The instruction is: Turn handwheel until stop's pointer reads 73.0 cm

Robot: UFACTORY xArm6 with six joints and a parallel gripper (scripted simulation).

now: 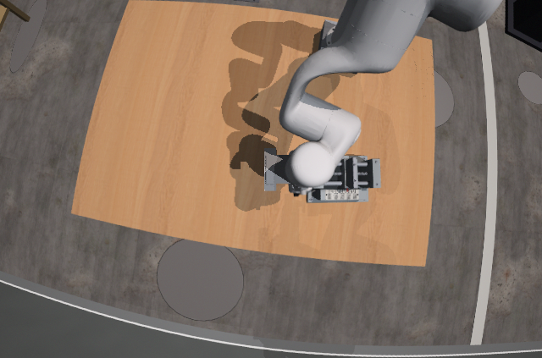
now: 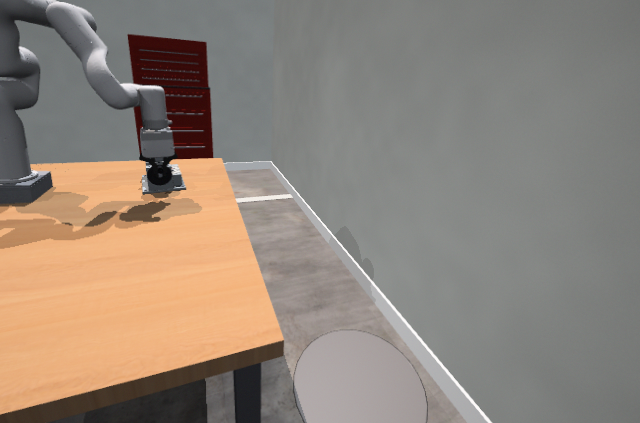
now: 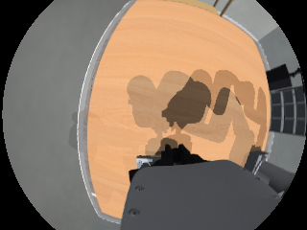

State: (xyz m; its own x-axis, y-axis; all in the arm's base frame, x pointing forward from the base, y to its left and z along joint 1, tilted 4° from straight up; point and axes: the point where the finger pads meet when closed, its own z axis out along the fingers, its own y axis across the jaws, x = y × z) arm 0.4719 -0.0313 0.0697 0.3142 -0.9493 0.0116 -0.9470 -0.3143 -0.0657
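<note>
My hand is 2 cm to the right of the black handwheel, 1 cm past it and 1 cm above it. Also, from my hand: stop: 16 cm to the left, 4 cm behind, 1 cm below.
</note>
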